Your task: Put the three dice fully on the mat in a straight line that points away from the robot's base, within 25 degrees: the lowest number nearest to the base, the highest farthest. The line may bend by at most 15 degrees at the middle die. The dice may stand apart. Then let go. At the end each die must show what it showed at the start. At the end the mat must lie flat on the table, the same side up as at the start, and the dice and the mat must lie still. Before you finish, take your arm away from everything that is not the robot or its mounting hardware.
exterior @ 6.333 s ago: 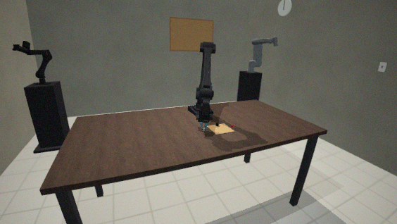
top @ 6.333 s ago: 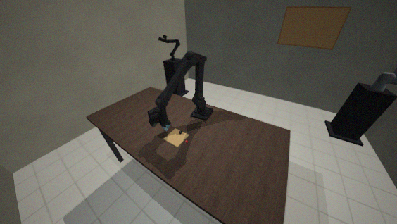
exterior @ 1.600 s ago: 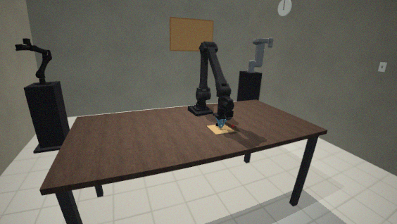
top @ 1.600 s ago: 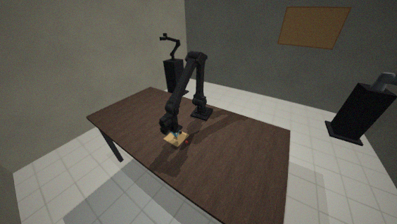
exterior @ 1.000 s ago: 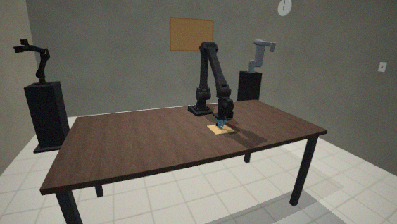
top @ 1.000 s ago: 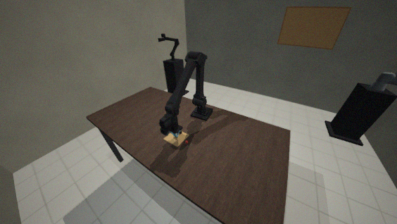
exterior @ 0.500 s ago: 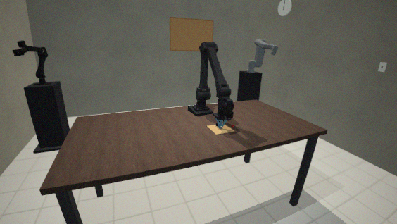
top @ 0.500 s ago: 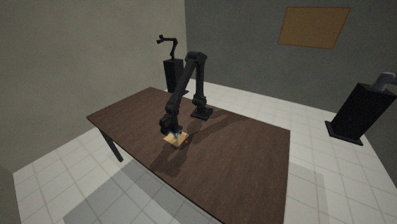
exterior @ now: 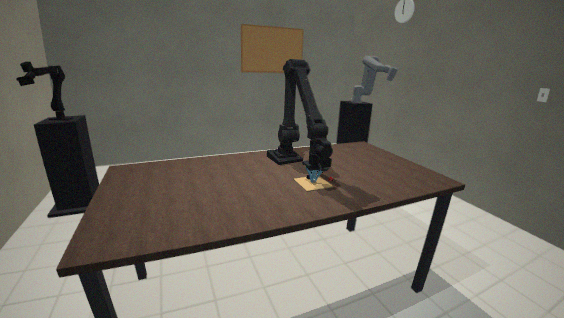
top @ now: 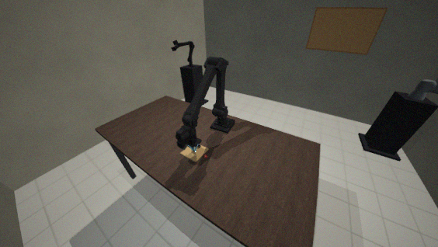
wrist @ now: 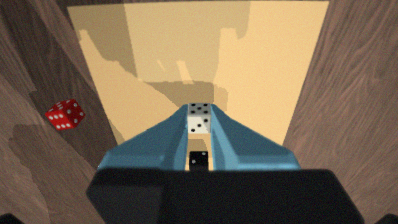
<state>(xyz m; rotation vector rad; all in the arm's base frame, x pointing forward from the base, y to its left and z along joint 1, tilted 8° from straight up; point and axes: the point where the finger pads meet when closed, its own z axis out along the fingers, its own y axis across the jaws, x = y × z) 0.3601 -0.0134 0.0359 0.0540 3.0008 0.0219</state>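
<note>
The white die lies right at my hand. Round my hand: black die 5 cm behind; red die 10 cm to the left, 1 cm below; tan mat 1 cm below.
</note>
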